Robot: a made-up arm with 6 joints. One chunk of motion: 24 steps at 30 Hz.
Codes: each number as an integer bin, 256 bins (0 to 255) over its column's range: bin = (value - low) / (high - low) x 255, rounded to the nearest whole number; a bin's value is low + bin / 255 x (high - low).
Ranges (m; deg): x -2.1..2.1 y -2.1..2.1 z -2.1..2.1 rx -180..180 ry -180..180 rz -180..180
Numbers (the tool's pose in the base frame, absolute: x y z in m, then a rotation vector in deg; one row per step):
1: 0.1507 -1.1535 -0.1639 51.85 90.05 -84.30
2: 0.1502 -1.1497 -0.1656 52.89 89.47 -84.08
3: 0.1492 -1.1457 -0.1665 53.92 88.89 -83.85
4: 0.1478 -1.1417 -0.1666 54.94 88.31 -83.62
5: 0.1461 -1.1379 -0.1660 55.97 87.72 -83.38
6: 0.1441 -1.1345 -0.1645 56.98 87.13 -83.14
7: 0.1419 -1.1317 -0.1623 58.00 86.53 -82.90
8: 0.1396 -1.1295 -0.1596 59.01 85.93 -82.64
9: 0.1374 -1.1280 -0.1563 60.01 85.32 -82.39
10: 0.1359 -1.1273 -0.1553 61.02 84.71 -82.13
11: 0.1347 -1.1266 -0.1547 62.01 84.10 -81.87
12: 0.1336 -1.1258 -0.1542 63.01 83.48 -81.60
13: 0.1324 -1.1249 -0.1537 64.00 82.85 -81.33
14: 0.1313 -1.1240 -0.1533 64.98 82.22 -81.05
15: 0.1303 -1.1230 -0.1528 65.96 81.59 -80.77
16: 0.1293 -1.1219 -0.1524 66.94 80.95 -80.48
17: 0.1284 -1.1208 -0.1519 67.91 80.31 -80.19
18: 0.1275 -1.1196 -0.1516 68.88 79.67 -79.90
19: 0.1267 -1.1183 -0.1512 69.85 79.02 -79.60
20: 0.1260 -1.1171 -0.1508 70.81 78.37 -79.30
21: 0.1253 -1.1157 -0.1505 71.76 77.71 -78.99
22: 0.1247 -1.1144 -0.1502 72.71 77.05 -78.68
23: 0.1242 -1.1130 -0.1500 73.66 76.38 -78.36
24: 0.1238 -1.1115 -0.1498 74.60 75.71 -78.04
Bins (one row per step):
1: 137 57 118 164 191 68
2: 137 58 117 165 191 68
3: 137 58 117 166 190 68
4: 136 58 117 166 190 68
5: 136 58 117 167 190 68
6: 136 59 118 168 189 69
7: 136 59 118 169 189 69
8: 136 59 118 169 188 69
9: 136 59 118 170 188 69
10: 136 59 118 171 188 69
11: 136 59 118 171 187 70
12: 136 59 118 172 187 70
13: 136 59 118 173 186 70
14: 135 59 118 174 186 70
15: 135 59 118 174 185 70
16: 135 59 118 175 185 70
17: 135 59 118 176 184 71
18: 135 60 118 176 184 71
19: 135 60 118 177 183 71
20: 135 60 118 178 183 71
21: 135 60 118 178 183 72
22: 135 60 118 179 182 72
23: 135 60 118 180 182 72
24: 135 60 118 180 181 72

